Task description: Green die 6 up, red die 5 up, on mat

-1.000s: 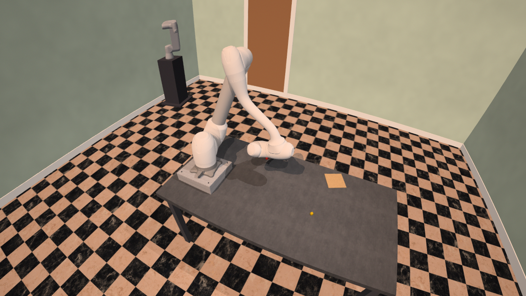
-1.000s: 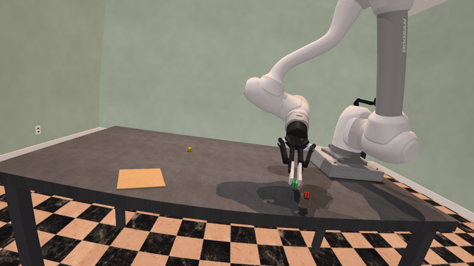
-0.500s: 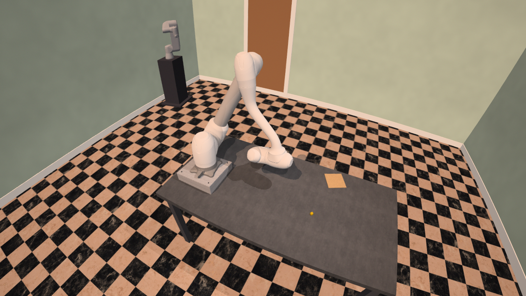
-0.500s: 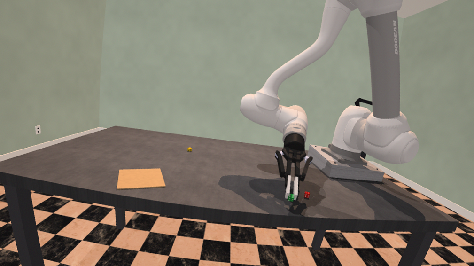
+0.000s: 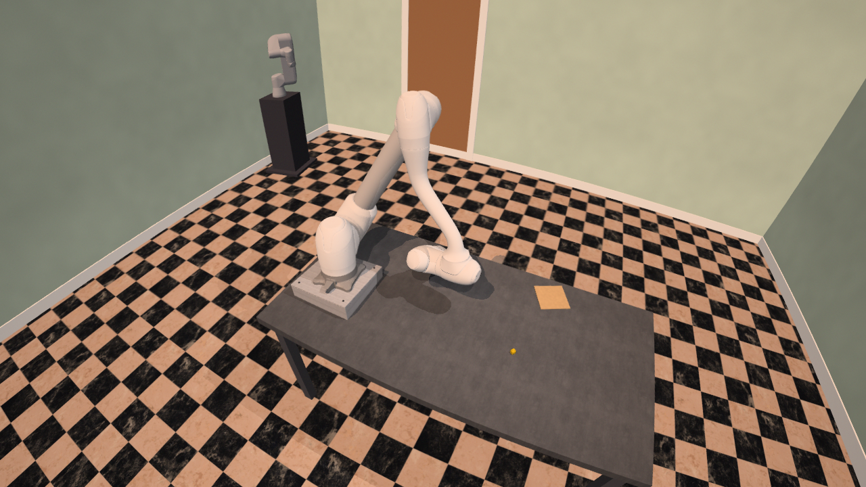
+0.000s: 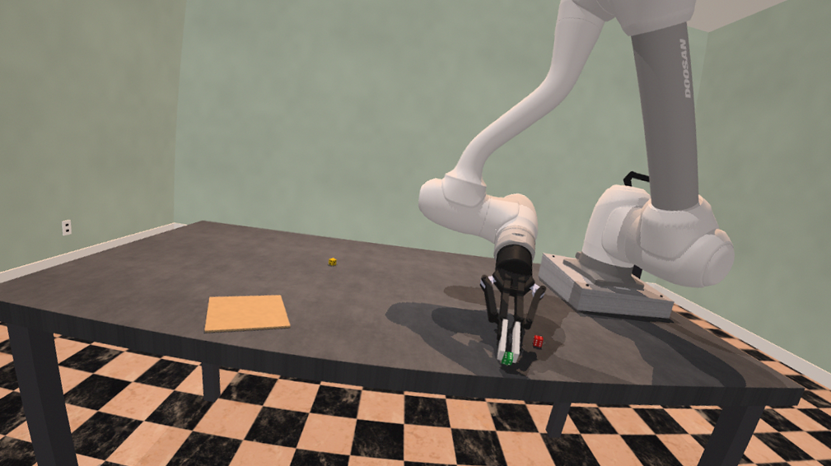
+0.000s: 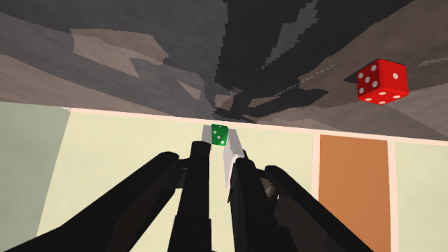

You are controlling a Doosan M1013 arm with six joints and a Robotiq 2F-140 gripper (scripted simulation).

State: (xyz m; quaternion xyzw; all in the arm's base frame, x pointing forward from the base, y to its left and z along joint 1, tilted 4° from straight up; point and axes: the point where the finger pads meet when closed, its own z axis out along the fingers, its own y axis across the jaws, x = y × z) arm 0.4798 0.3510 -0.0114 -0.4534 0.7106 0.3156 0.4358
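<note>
Right now my hand is 10 mm short of the green die, 20 mm to the right of it and 20 mm above it. From my hand the other things lie so: yellow die: 300 mm ahead, 490 mm to the right, 30 mm below; then red die: 100 mm behind, 60 mm to the right, 30 mm below; then orange mat: 450 mm ahead, 150 mm to the right, 40 mm below.
</note>
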